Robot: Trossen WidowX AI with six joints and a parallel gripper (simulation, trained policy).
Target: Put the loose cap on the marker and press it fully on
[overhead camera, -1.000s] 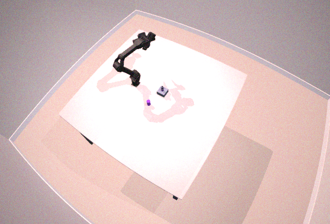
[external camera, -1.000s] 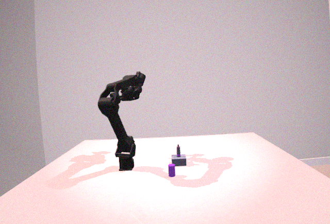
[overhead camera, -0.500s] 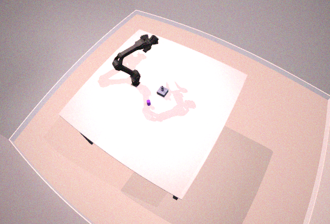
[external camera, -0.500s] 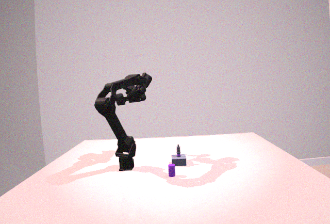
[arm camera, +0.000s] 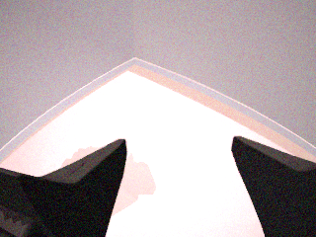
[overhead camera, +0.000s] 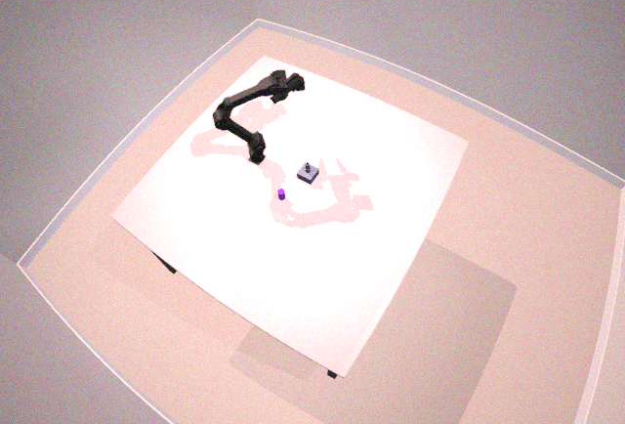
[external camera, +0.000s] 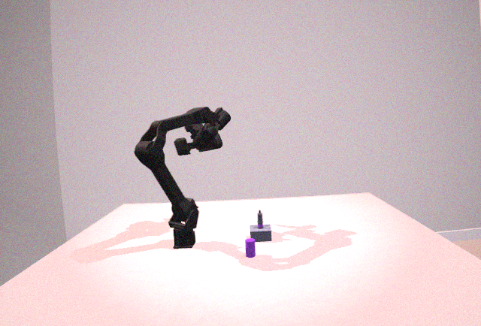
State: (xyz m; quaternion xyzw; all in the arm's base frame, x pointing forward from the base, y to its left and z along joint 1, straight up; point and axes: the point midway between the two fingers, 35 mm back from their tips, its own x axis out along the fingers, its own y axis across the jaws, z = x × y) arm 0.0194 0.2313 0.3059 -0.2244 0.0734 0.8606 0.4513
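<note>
My gripper tip is now 370 mm to the left of the purple cap, 260 mm above it and 220 mm short of it. The rest, counted from my gripper tip: grey holder block (270 mm below, 260 mm ahead, 220 mm to the right).
</note>
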